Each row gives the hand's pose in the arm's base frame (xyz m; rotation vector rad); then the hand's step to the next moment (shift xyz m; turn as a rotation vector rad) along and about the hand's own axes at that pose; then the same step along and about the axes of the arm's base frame.
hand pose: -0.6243 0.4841 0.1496 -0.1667 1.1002 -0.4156
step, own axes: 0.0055 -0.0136 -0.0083 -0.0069 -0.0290 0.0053
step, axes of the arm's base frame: -0.0086 -0.0140 -0.0038 -0.0050 -0.0240 0.0178
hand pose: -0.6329 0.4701 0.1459 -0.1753 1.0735 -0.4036
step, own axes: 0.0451 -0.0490 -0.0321 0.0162 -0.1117 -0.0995
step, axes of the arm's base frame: -0.0211 -0.0612 -0.0357 -0.1071 -0.1031 -0.0231
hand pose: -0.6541 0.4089 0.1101 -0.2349 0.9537 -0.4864
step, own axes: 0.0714 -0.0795 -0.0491 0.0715 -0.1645 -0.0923
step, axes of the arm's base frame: -0.0294 -0.1035 -0.0474 -0.0900 -0.1765 -0.0379
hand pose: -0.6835 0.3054 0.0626 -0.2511 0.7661 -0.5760
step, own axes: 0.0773 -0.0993 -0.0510 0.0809 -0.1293 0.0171
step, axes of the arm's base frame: -0.0313 -0.1261 -0.0394 0.0075 -0.1521 0.0187
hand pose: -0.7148 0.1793 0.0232 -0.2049 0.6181 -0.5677
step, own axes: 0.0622 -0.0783 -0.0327 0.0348 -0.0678 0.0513
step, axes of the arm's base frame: -0.0124 -0.1002 -0.0296 0.0242 -0.0749 0.0475
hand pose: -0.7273 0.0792 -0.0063 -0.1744 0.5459 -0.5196
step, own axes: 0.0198 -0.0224 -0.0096 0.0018 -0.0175 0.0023
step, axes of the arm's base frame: -0.0002 -0.0296 -0.0105 -0.0049 -0.0159 0.0062
